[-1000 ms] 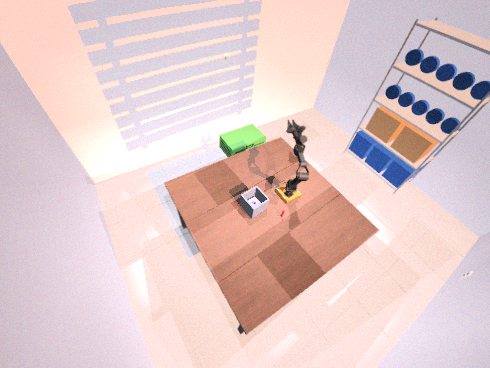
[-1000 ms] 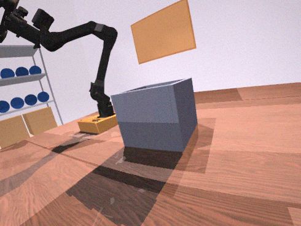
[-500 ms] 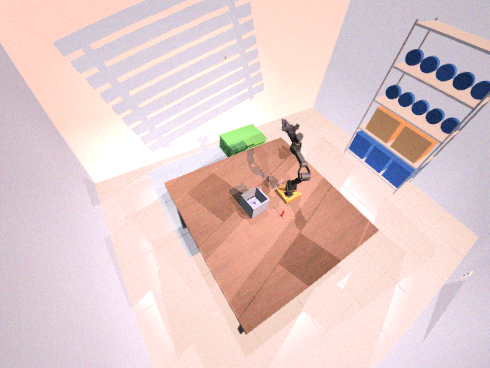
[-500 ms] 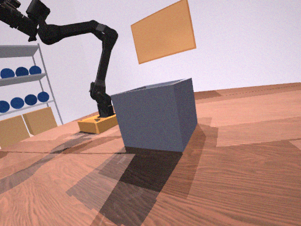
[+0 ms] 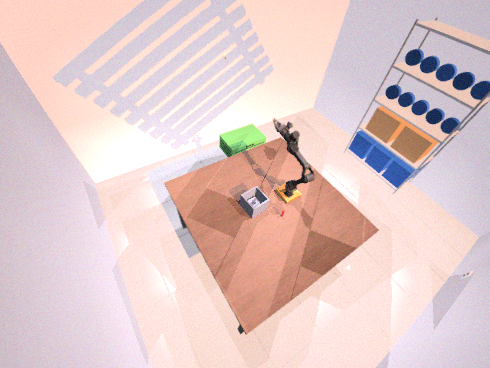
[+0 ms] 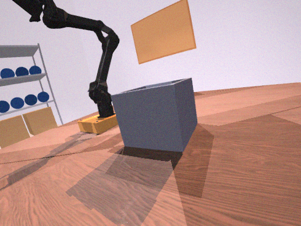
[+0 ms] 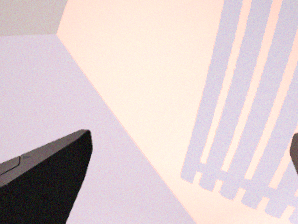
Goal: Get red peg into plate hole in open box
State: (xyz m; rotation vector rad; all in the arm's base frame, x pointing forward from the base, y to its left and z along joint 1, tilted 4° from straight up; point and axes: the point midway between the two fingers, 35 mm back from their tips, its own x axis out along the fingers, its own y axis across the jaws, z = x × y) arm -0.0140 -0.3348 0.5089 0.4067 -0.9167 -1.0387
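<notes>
My gripper tip is 550 mm above the red peg, 440 mm to the right of it and 170 mm short of it. Round my gripper tip: plate: 540 mm below, 310 mm ahead, 240 mm to the left.
</notes>
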